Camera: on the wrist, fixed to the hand. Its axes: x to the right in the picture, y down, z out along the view.
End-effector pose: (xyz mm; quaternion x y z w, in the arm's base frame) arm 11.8 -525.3 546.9 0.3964 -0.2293 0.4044 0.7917
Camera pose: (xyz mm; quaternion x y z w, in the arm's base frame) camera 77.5 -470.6 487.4 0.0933 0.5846 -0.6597 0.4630
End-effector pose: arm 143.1 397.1 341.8 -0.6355 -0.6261 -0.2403 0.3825
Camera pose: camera 100.0 341.3 418.5 -0.6565 0.5044 0.5556 0.0770
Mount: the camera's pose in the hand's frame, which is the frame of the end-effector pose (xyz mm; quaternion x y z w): 21.7 -60.7 -81.8 -0.0245 0.2697 -0.9626 0.0027
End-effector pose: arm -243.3 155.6 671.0 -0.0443 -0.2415 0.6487 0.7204
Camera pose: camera -153.8 187.4 628.3 0.0397 0.1351 -0.7096 0.6904
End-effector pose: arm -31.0 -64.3 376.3 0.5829 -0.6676 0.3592 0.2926
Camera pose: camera 23.5 -13.3 449.0 0.5401 0.6294 -0.1398 0.5409
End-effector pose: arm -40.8 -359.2 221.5 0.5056 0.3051 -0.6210 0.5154
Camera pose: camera -71.8 -275.6 167.7 0.1375 -0.6418 0.3540 0.6663
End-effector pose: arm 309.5 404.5 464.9 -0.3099 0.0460 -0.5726 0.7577
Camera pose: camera 231.2 341.7 437.0 -0.0907 0.0798 0.8133 0.5691
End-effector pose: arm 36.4 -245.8 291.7 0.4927 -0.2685 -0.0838 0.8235
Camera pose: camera 105.3 -222.2 217.2 0.2622 0.6977 -0.6666 0.0060
